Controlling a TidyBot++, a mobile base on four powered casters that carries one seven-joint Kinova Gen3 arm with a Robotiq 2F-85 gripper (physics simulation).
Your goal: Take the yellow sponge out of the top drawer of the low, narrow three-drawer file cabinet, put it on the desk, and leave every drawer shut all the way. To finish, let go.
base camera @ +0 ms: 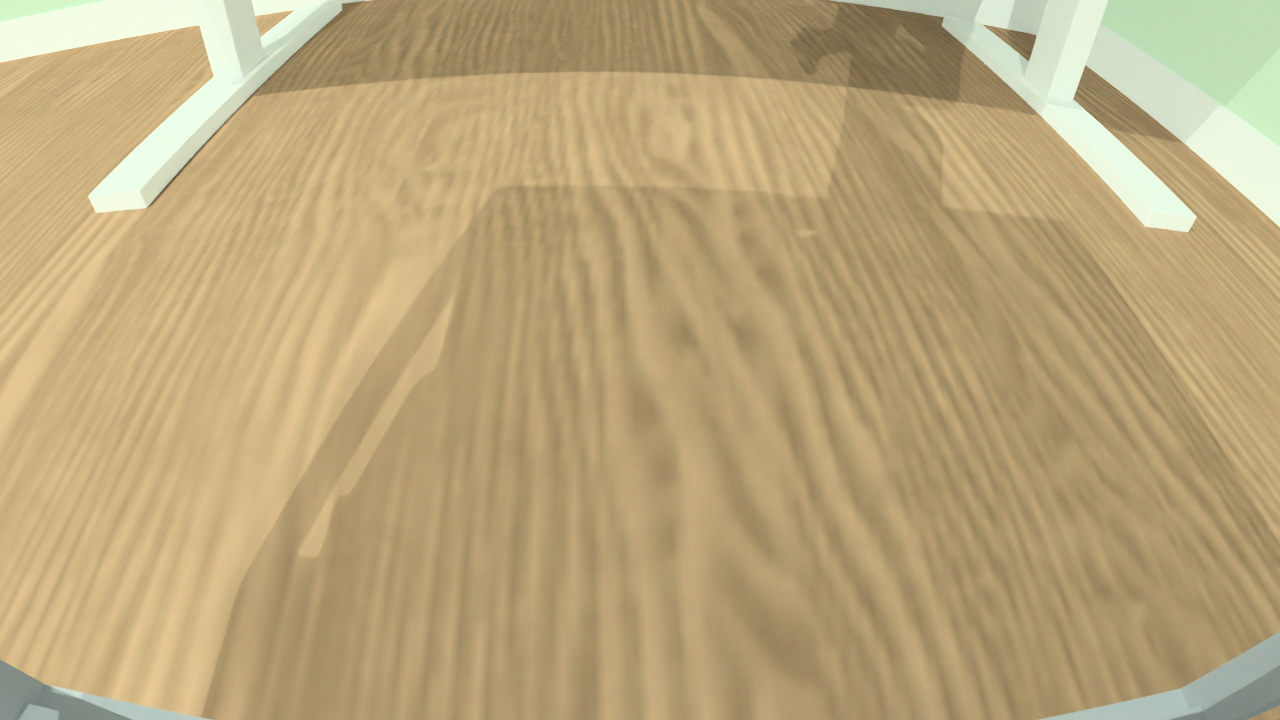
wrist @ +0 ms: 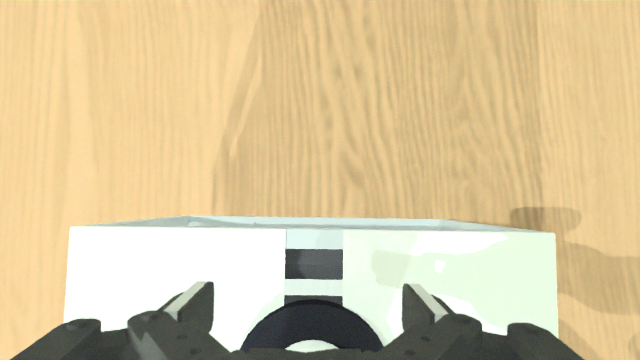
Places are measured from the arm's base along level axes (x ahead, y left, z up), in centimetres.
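Where they show: gripper, fingertip midpoint: [wrist: 308, 303].
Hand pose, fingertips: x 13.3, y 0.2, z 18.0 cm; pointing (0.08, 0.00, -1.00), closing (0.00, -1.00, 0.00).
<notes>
After its pixels a point has its place.
My gripper [wrist: 308, 303] {z 18.0, x 13.3, y 0.2 cm} is open and empty at the bottom of the wrist view, pointing down above what looks like my own white base. The desk shows in the base camera by its white legs and feet: a left foot [base camera: 183, 147] {z -37.6, x 77.6, y 53.6 cm} and a right foot [base camera: 1118, 165] stand on the floor at the far left and far right. The desk top does not show. The yellow sponge and the three-drawer file cabinet do not show in either view, so the state of the drawers cannot be seen.
The white base [wrist: 175, 265] {z -1.4, x 11.3, y 14.1 cm}, with a dark ring [wrist: 312, 320] and dark slots in its middle, fills the bottom of the wrist view. Wooden floor [base camera: 626, 402] {z -39.6, x 40.6, y -0.5 cm} [wrist: 320, 100] {z -39.7, x 40.5, y -0.8 cm} lies ahead, with shadows on it. A green wall [base camera: 1190, 71] {z -29.1, x 104.8, y -95.7 cm} stands at the far right.
</notes>
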